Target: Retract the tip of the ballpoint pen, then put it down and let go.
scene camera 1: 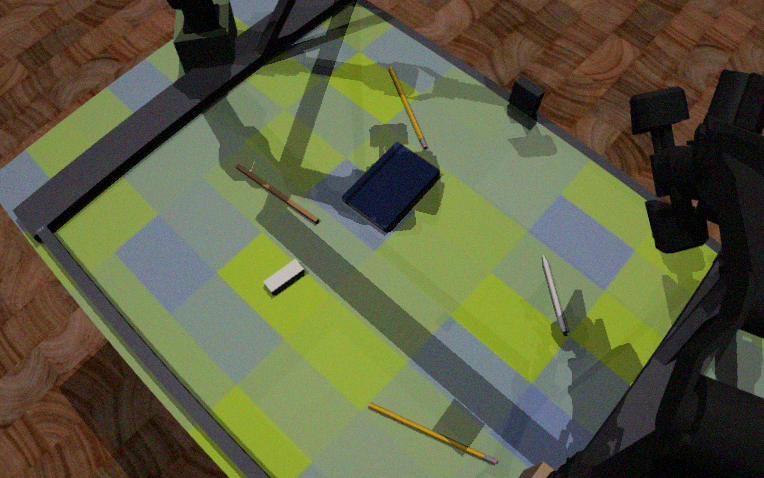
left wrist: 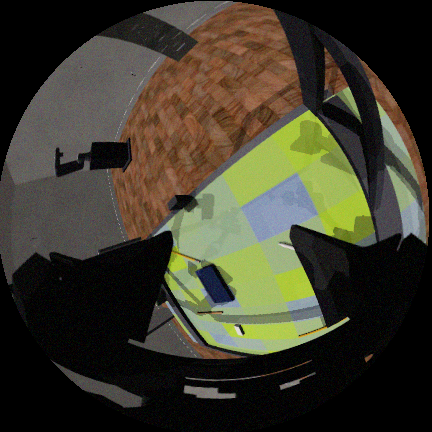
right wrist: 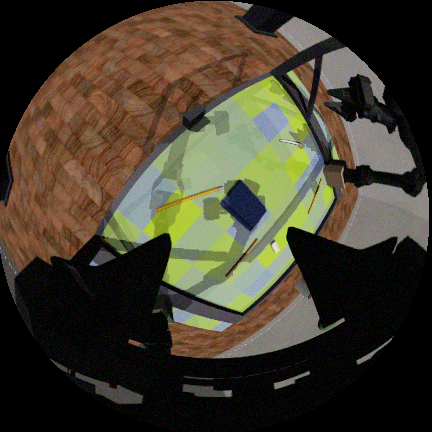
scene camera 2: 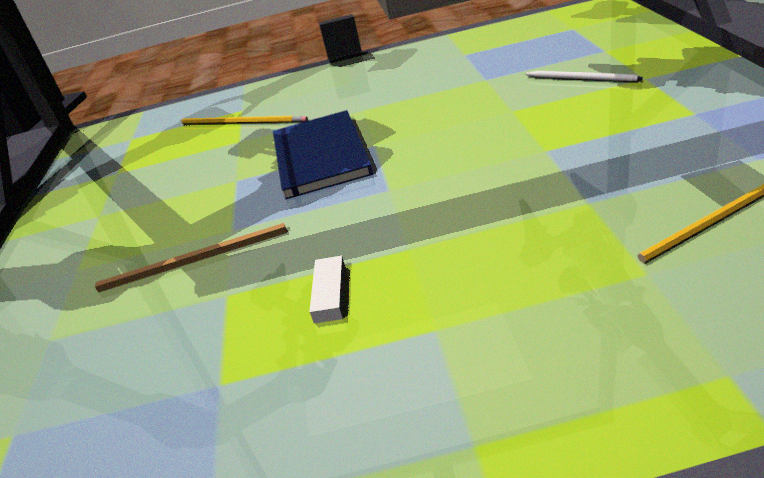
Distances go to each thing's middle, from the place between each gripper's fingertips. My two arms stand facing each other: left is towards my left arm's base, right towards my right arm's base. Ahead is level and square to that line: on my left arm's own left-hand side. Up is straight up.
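From my right hand: ballpoint pen [scene camera 2: 538, 74], 41 cm to the left, 3 cm ahead, 28 cm below; white eraser [scene camera 2: 327, 298], well ahead, a good way to the left, well below; brown stick [scene camera 2: 229, 245], 30 cm ahead, 3 cm to the left, 28 cm below.
From my left hand: brown stick, 34 cm to the right, 38 cm ahead, 21 cm below; white eraser, far ahead, some way to the right, some way below; ballpoint pen, 11 cm ahead, 3 cm to the left, 21 cm below.
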